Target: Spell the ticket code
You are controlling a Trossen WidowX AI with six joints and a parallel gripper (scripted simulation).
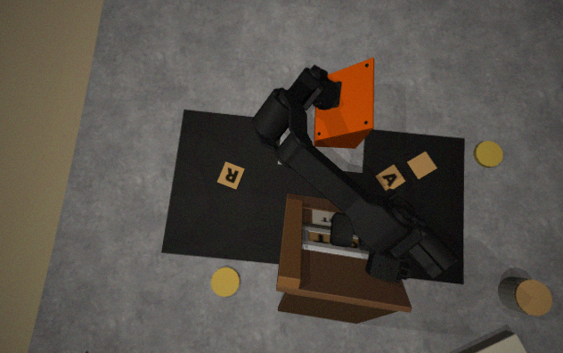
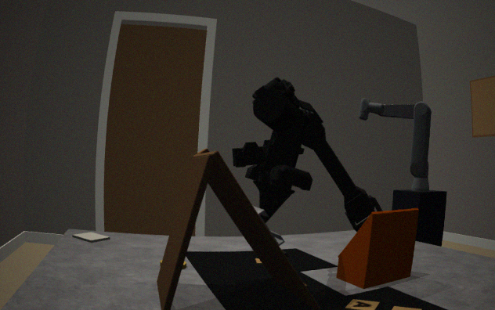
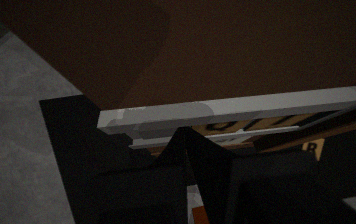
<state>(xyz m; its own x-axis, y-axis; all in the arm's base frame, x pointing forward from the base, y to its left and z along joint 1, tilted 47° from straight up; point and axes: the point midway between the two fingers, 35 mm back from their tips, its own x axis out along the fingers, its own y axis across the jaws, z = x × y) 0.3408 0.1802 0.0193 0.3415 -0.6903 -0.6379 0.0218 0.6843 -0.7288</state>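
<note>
The q tile is 4 cm to the right of my gripper tip. From my gripper tip the other things lie so: black mat (17 cm below, 16 cm behind, 10 cm to the right); then white ticket (8 cm to the right, 8 cm below, 5 cm behind).
</note>
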